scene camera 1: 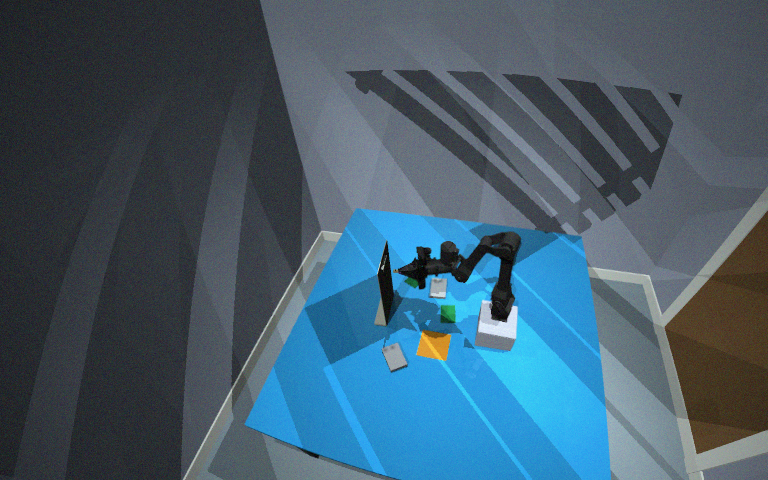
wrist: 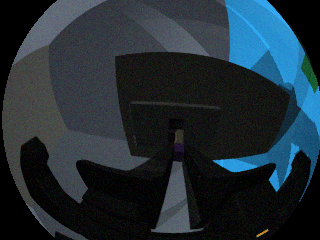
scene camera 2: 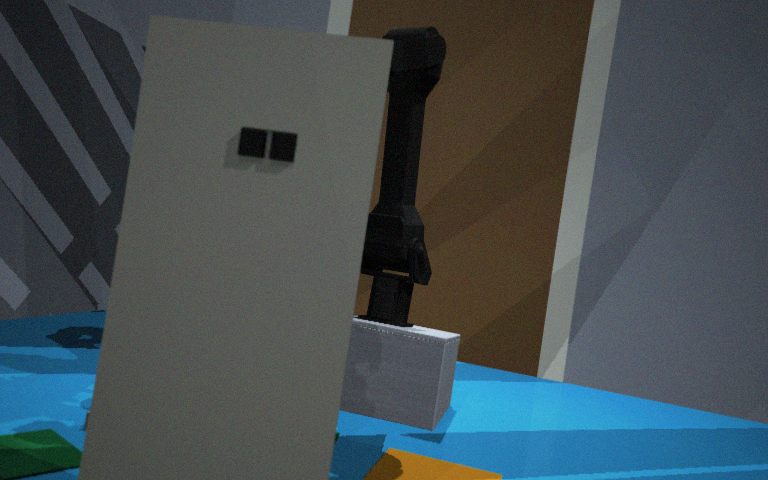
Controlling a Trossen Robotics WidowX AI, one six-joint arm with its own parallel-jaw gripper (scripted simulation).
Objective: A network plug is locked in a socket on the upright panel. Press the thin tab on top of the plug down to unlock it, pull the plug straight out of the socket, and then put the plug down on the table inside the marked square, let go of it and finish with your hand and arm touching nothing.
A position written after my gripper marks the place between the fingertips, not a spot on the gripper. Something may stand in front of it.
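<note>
I can see my gripper [scene camera 1: 398, 271], and the wrist view [wrist: 178, 147] shows my gripper as well. There is an upright panel [scene camera 2: 227, 330], which I find again in the wrist view [wrist: 226, 111] and in scene camera 1 [scene camera 1: 384, 276]. I see an orange square [scene camera 1: 432, 344] too.
</note>
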